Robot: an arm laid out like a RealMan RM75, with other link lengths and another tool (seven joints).
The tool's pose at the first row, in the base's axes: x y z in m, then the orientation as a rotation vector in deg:
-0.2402, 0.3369, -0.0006, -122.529, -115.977, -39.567
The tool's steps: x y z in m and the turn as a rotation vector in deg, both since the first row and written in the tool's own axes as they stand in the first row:
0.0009, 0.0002, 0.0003, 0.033, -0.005, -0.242
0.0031, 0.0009, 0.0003, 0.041, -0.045, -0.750
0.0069, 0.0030, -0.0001, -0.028, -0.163, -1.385
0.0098, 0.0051, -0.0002, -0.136, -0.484, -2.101
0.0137, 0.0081, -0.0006, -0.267, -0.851, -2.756
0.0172, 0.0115, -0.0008, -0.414, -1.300, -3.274
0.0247, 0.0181, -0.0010, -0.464, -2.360, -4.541
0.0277, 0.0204, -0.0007, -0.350, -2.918, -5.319
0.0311, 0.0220, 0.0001, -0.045, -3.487, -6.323
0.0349, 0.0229, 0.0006, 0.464, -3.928, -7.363
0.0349, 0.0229, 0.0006, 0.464, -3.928, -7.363
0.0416, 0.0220, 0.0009, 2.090, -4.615, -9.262
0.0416, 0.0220, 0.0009, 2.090, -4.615, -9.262
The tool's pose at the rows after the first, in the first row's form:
-0.2399, 0.3378, -0.0005, -122.305, -116.269, -39.557
-0.2392, 0.3398, 0.0006, -121.890, -116.901, -39.579
-0.2373, 0.3429, 0.0029, -121.462, -117.730, -39.634
-0.2353, 0.3453, 0.0046, -121.135, -118.762, -39.554
-0.2324, 0.3484, 0.0072, -120.903, -119.746, -39.448
-0.2292, 0.3512, 0.0095, -120.862, -120.610, -39.263
-0.2228, 0.3573, 0.0142, -120.544, -122.673, -38.476
-0.2205, 0.3600, 0.0156, -120.187, -123.876, -37.903
-0.2187, 0.3632, 0.0166, -119.510, -125.326, -37.117
-0.2177, 0.3668, 0.0179, -118.576, -126.719, -36.213
-0.2177, 0.3668, 0.0179, -118.576, -126.719, -36.213
-0.2185, 0.3732, 0.0201, -116.360, -129.060, -33.850
-0.2185, 0.3732, 0.0201, -116.360, -129.060, -33.850

